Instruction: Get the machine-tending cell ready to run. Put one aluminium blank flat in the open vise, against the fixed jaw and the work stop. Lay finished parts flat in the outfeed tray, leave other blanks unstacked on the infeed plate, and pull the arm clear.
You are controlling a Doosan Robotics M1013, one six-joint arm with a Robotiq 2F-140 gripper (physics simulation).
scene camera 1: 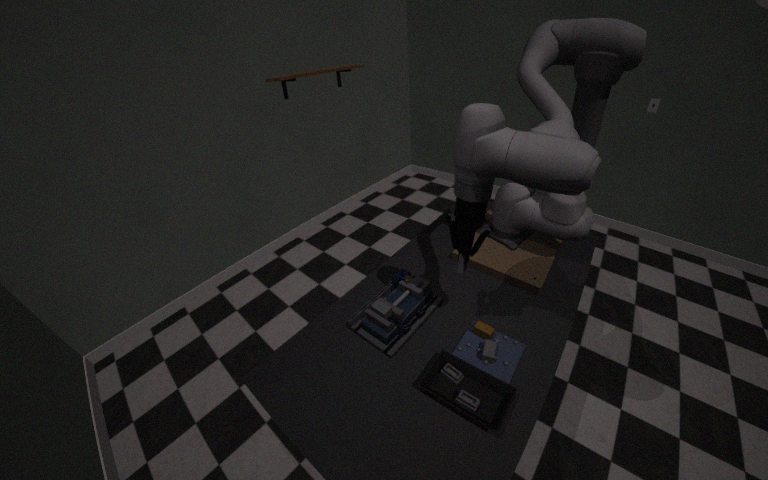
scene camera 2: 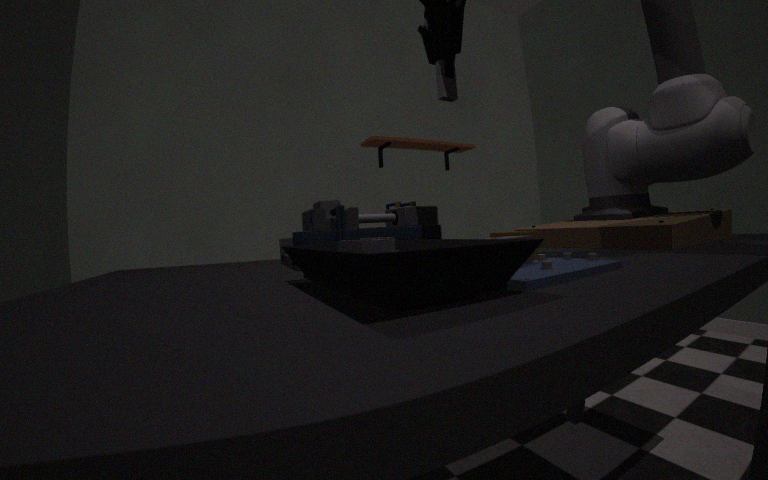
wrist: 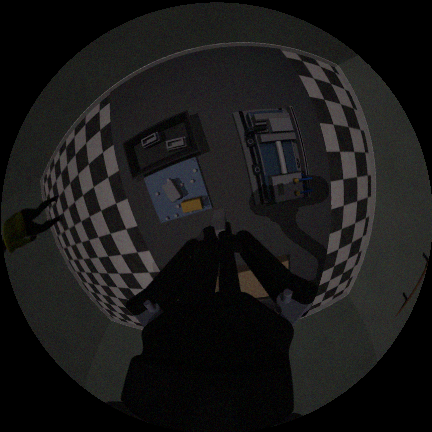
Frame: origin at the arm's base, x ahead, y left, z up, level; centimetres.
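Where they show: gripper, fingertip midpoint: (scene camera 1: 461, 270) (scene camera 2: 447, 99) (wrist: 220, 217); arm's base, origin of the base link: (scene camera 1: 507, 233) (scene camera 2: 620, 217).
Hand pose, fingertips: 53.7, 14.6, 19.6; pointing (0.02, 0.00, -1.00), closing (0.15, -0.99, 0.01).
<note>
Each offset is from my fingertips to the top centre of the thing, as dx, dy, dz. "spot": to the spot under its first point.
The blue vise @[+11.3, -16.4, -15.7] (scene camera 1: 394, 307) (scene camera 2: 369, 222) (wrist: 278, 157) stands open on the dark mat, and I cannot make out a blank between its jaws. A grey aluminium blank @[+0.7, +15.2, -21.6] (scene camera 1: 489, 349) (wrist: 172, 190) lies on the blue infeed plate @[-0.2, +14.7, -24.8] (scene camera 1: 511, 361) (scene camera 2: 560, 270) (wrist: 160, 205), with a yellow block @[-4.1, +9.2, -21.2] (scene camera 1: 482, 329) (wrist: 191, 206) at the plate's edge. Two finished parts @[spot: +14.8, +12.6, -22.3] (scene camera 1: 452, 372) @[spot: +18.6, +21.4, -20.8] (scene camera 1: 467, 400) (wrist: 149, 140) (wrist: 175, 142) lie flat in the black outfeed tray (scene camera 1: 434, 382) (scene camera 2: 399, 273) (wrist: 137, 158). My gripper (scene camera 1: 459, 266) (scene camera 2: 447, 92) (wrist: 220, 217) is shut and empty. It hangs high above the mat, between the vise and the arm's base.
The arm's base stands on a tan wooden block (scene camera 1: 514, 263) (scene camera 2: 622, 230) at the back of the mat. A checkered floor (scene camera 1: 218, 320) surrounds the mat. A small wooden shelf (scene camera 1: 314, 73) (scene camera 2: 417, 144) hangs on the far wall.
</note>
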